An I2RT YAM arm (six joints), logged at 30 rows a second.
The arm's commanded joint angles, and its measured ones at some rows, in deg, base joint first. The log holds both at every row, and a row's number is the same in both.
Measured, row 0:
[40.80, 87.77, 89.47, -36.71, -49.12, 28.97]
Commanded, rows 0 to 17:
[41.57, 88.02, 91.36, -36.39, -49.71, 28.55]
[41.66, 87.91, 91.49, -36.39, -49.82, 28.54]
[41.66, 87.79, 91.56, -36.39, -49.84, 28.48]
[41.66, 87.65, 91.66, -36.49, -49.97, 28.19]
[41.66, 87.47, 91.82, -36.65, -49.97, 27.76]
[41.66, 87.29, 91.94, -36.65, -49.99, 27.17]
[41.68, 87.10, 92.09, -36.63, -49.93, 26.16]
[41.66, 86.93, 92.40, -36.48, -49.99, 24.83]
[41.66, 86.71, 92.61, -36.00, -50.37, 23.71]
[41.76, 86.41, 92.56, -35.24, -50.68, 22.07]
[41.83, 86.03, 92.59, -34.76, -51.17, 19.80]
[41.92, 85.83, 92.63, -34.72, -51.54, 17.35]
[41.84, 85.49, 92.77, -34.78, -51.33, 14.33]
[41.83, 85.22, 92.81, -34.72, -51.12, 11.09]
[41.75, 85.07, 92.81, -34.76, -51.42, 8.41]
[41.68, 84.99, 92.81, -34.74, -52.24, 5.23]
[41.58, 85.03, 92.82, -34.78, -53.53, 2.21]
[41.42, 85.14, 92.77, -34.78, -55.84, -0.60]
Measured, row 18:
[41.21, 87.33, 90.41, -37.54, -50.24, 12.34]
